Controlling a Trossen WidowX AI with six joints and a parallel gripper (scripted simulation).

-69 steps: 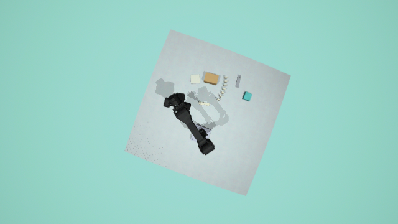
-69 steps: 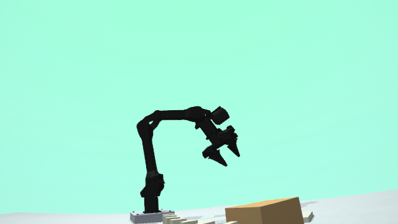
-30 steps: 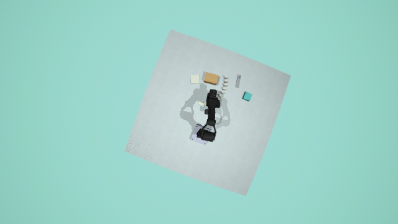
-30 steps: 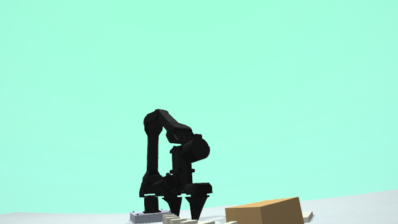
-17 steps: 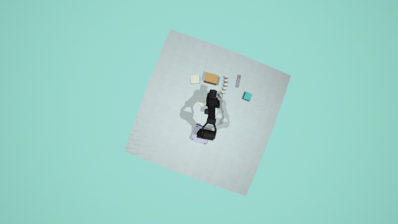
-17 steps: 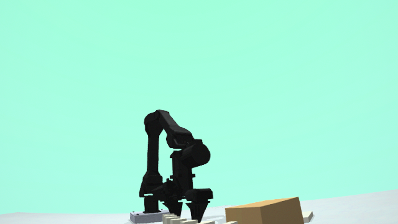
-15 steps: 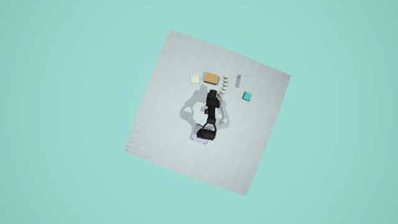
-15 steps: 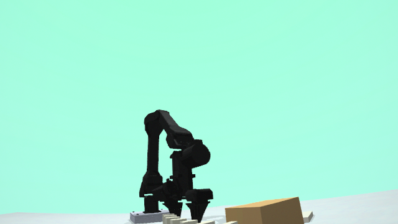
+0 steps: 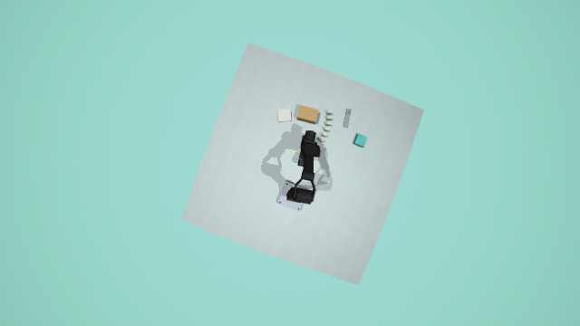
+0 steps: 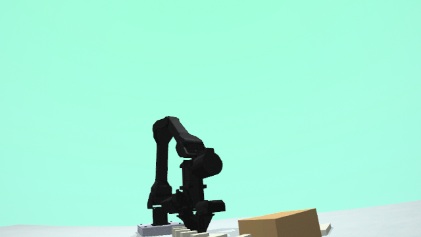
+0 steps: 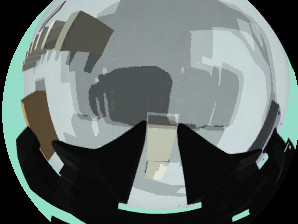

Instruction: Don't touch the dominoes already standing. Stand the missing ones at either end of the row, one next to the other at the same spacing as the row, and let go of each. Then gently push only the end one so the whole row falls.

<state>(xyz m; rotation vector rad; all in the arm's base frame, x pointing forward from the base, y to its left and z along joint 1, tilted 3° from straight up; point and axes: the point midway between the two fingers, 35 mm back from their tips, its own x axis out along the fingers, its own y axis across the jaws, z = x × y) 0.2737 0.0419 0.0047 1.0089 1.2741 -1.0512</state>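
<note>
Now: the teal cube 310 mm to the right of my gripper tip, 210 mm ahead of it and 20 mm above it. Round my gripper tip: flat cream tile (210 mm to the left, 170 mm ahead); tan box (230 mm ahead, 70 mm to the left, 30 mm above); grey bar (320 mm ahead, 180 mm to the right).
</note>
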